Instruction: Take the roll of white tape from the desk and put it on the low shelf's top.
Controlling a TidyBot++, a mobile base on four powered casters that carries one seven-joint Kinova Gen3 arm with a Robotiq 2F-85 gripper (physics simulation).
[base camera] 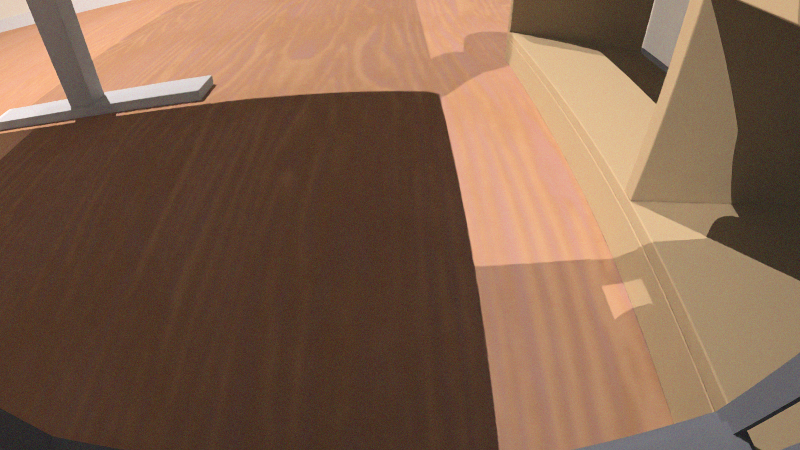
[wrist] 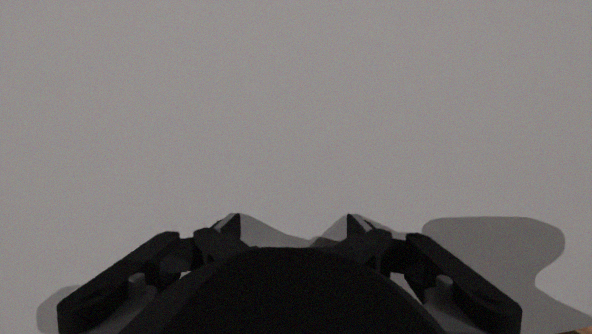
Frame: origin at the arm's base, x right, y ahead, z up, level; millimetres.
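Seen in the pictures: gripper, fingertip midpoint: [wrist: 293, 225].
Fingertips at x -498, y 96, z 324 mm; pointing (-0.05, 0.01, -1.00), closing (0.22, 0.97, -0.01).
Pixels of each thing's top centre, then the offset from my fingertips to it. "*": a spot on its surface instead. Level surfaces: height alone.
- plain grey desk top, its level: dz +0 mm
- tan wooden shelf unit, surface spot: [base camera: 685, 123] * dx +815, dy +312, dz -532 mm
- grey desk leg, surface spot: [base camera: 69, 55] * dx -201, dy +784, dz -566 mm
- wood floor, its level: dz -720 mm
My gripper [wrist: 293, 225] is open in the wrist view, its two dark fingertips wide apart, with no held thing visible between them. It is over the plain grey desk top [wrist: 295, 100], and its shadows fall on that surface. The roll of white tape cannot be made out in either view; the dark gripper body hides the lower middle of the wrist view. A tan wooden shelf unit [base camera: 685, 123] stands along the right side of the base camera view. Its upright divider and lower boards show, but its top cannot be clearly seen. The gripper does not show in the base camera view.
A grey desk leg [base camera: 69, 55] with a long flat foot [base camera: 162, 91] stands on the wood floor [base camera: 525, 167] at the upper left of the base camera view. A large dark shadow covers the floor in front. A small orange patch shows at the wrist view's bottom right corner.
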